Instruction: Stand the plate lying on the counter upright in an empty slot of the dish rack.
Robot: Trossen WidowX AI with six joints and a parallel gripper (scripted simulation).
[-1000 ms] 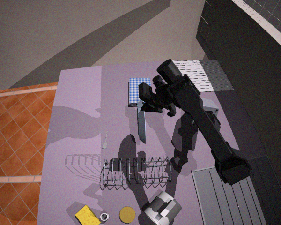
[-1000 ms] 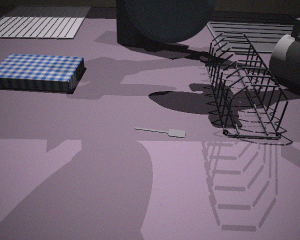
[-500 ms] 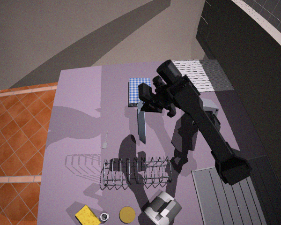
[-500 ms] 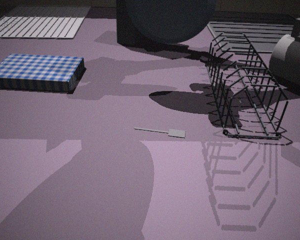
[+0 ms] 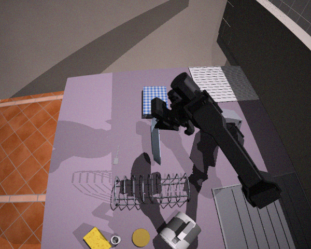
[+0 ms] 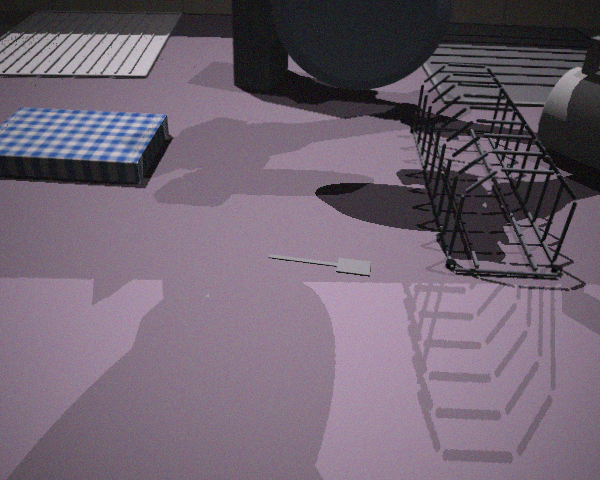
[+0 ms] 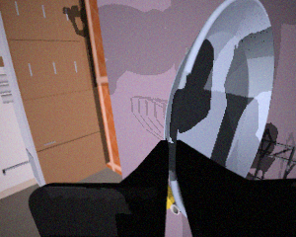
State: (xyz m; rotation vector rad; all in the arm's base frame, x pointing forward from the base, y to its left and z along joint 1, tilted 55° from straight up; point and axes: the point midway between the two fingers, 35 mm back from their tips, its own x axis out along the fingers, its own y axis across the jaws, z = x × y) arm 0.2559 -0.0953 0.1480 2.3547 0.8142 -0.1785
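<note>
Now: the pale blue plate 20 mm ahead of my hand and 120 mm below it. The rest, counted from my hand: yellow disc: 60 mm ahead, 360 mm to the left, 310 mm below; small spatula: 210 mm ahead, 320 mm below; white toaster: 90 mm behind, 340 mm to the left, 260 mm below.
</note>
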